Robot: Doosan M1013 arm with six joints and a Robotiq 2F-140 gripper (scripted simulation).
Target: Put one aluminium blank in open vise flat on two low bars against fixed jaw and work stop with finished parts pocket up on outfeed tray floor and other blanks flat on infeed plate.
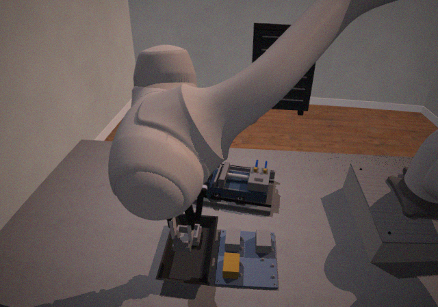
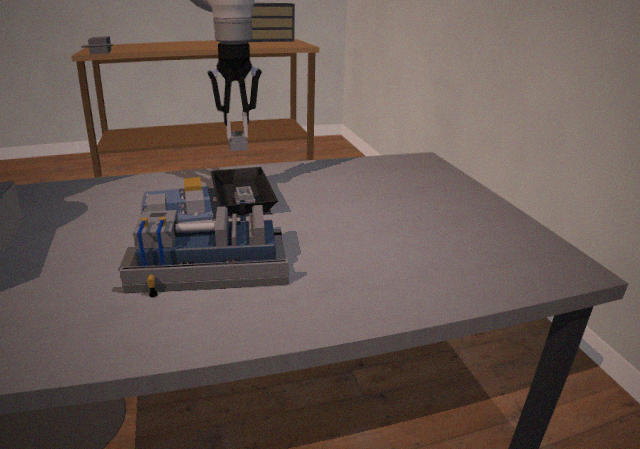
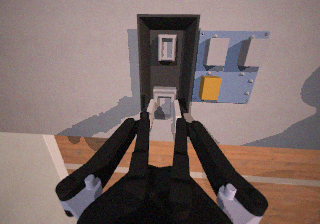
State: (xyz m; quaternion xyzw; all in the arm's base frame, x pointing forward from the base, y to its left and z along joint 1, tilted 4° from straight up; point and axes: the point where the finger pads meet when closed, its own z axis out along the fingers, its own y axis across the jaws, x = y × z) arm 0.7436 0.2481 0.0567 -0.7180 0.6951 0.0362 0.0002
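My gripper is now 12 cm past the brass blank, 1 cm to the left of it and 16 cm above it. The rest, counted from my hand: blue vise (9 cm behind, 34 cm to the right, 15 cm below); then aluminium blank (12 cm behind, 10 cm to the right, 16 cm below); then infeed plate (16 cm behind, 6 cm to the right, 18 cm below).
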